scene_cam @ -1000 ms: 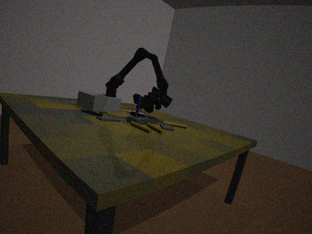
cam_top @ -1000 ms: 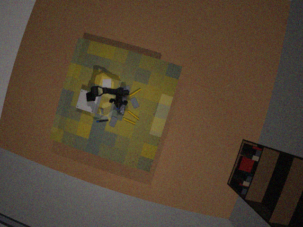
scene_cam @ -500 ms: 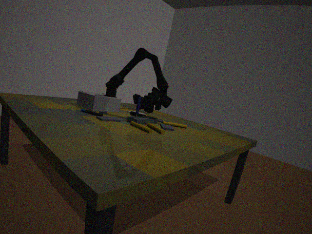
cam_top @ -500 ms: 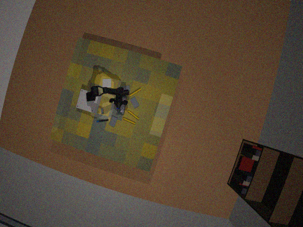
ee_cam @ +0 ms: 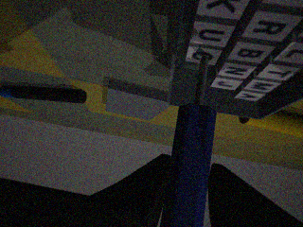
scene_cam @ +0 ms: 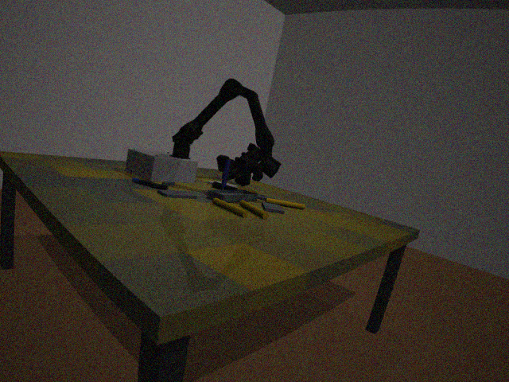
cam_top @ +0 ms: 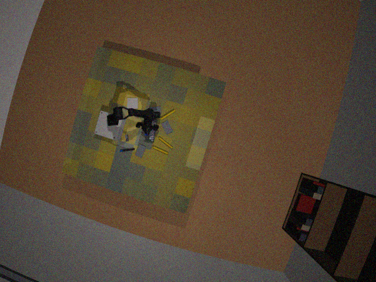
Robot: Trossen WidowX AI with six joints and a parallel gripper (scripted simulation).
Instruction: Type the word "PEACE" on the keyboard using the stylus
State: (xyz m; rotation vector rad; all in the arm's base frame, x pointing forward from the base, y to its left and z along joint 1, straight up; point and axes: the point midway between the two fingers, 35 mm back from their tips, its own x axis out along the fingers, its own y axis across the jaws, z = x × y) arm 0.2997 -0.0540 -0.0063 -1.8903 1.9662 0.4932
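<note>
The blue stylus lies 1 cm below my gripper tip. From my gripper tip the other things lie so: grey stylus tip (5 cm below); dark blue pen (22 cm behind, 17 cm to the right, 6 cm below).
</note>
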